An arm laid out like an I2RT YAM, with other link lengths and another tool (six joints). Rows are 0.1 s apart.
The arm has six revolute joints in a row. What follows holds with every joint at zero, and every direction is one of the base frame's. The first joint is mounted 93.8 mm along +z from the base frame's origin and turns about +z. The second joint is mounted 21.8 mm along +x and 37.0 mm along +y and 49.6 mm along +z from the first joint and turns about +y. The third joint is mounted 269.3 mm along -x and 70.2 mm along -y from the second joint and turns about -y. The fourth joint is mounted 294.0 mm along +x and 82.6 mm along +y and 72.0 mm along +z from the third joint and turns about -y. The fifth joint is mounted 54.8 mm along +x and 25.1 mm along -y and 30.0 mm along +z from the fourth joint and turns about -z. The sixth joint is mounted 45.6 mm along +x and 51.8 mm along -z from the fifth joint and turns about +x. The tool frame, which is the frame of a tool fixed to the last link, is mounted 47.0 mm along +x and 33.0 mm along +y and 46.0 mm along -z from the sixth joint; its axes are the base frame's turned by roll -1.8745, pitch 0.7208 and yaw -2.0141 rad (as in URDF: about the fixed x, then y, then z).
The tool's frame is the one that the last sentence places.
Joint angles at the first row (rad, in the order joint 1, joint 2, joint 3, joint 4, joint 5, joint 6):
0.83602 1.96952 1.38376 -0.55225 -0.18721 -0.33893
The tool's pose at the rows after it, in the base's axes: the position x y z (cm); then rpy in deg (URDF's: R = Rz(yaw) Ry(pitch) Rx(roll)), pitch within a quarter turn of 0, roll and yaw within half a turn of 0:
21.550, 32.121, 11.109, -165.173, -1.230, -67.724
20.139, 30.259, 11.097, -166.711, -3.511, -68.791
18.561, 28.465, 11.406, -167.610, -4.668, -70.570
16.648, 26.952, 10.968, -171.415, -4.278, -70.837
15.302, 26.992, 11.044, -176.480, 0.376, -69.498
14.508, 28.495, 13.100, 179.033, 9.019, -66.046
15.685, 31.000, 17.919, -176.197, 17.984, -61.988
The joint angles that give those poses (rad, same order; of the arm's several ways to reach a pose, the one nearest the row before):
0.83601 1.96509 1.31784 -0.56138 -0.16880 -0.33904
0.83602 1.90696 1.23817 -0.57982 -0.13966 -0.32834
0.83603 1.83016 1.14936 -0.58746 -0.11963 -0.30077
0.83603 1.78869 1.07110 -0.60284 -0.15319 -0.28084
0.83601 1.79161 1.05538 -0.62272 -0.26804 -0.27458
0.84523 1.80696 1.11806 -0.68240 -0.44595 -0.29743
0.84523 1.78268 1.25423 -0.71924 -0.56884 -0.32041

